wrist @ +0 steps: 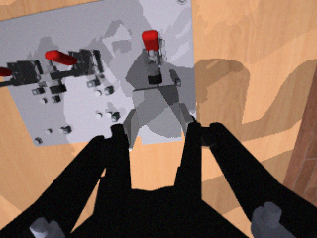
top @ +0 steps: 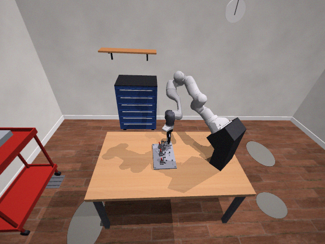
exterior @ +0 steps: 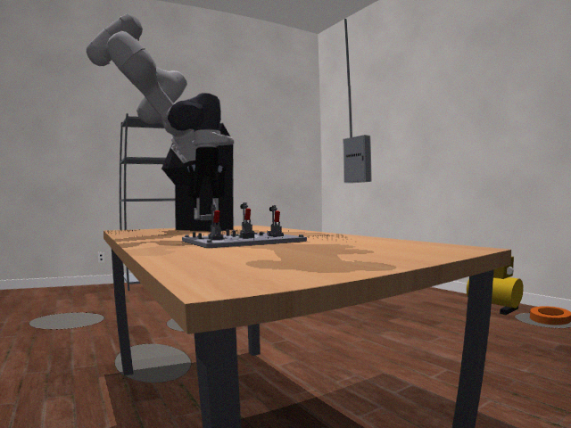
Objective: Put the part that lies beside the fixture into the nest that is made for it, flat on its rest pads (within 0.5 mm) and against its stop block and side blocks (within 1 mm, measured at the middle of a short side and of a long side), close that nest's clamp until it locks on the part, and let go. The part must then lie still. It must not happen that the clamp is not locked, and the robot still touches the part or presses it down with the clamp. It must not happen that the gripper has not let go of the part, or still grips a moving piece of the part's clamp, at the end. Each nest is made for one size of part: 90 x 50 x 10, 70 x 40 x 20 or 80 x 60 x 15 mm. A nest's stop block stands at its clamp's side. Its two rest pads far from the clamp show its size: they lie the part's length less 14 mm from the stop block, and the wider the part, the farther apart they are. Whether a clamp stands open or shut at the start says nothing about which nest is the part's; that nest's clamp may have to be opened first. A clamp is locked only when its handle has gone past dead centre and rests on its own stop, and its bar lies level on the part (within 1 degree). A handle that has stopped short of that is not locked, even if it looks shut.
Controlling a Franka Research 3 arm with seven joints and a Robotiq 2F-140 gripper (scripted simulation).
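The grey fixture plate is 100 mm below my hand, 90 mm ahead of it and 80 mm to the left of it. Also, from my hand: grey block part (30 mm below).
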